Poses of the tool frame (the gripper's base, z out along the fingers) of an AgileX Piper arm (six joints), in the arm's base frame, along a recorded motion.
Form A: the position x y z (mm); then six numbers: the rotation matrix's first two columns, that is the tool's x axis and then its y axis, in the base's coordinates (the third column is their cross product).
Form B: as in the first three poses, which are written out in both.
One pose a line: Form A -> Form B
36.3, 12.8, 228.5, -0.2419, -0.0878, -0.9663, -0.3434, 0.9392, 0.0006 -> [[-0.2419, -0.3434, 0.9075, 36.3], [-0.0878, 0.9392, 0.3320, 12.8], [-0.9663, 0.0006, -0.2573, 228.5], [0, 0, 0, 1]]
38.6, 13.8, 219.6, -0.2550, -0.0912, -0.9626, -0.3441, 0.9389, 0.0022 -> [[-0.2550, -0.3441, 0.9036, 38.6], [-0.0912, 0.9389, 0.3318, 13.8], [-0.9626, 0.0022, -0.2708, 219.6], [0, 0, 0, 1]]
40.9, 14.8, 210.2, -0.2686, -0.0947, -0.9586, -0.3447, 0.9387, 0.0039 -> [[-0.2686, -0.3447, 0.8995, 40.9], [-0.0947, 0.9387, 0.3315, 14.8], [-0.9586, 0.0039, -0.2848, 210.2], [0, 0, 0, 1]]
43.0, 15.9, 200.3, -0.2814, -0.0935, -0.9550, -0.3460, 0.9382, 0.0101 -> [[-0.2814, -0.3460, 0.8950, 43.0], [-0.0935, 0.9382, 0.3333, 15.9], [-0.9550, 0.0101, -0.2964, 200.3], [0, 0, 0, 1]]
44.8, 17.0, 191.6, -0.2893, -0.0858, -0.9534, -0.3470, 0.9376, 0.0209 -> [[-0.2893, -0.3470, 0.8921, 44.8], [-0.0858, 0.9376, 0.3369, 17.0], [-0.9534, 0.0209, -0.3010, 191.6], [0, 0, 0, 1]]
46.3, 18.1, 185.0, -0.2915, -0.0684, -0.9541, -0.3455, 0.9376, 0.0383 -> [[-0.2915, -0.3455, 0.8919, 46.3], [-0.0684, 0.9376, 0.3408, 18.1], [-0.9541, 0.0383, -0.2969, 185.0], [0, 0, 0, 1]]
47.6, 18.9, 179.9, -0.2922, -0.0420, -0.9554, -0.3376, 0.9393, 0.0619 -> [[-0.2922, -0.3376, 0.8948, 47.6], [-0.0420, 0.9393, 0.3406, 18.9], [-0.9554, 0.0619, -0.2886, 179.9], [0, 0, 0, 1]]
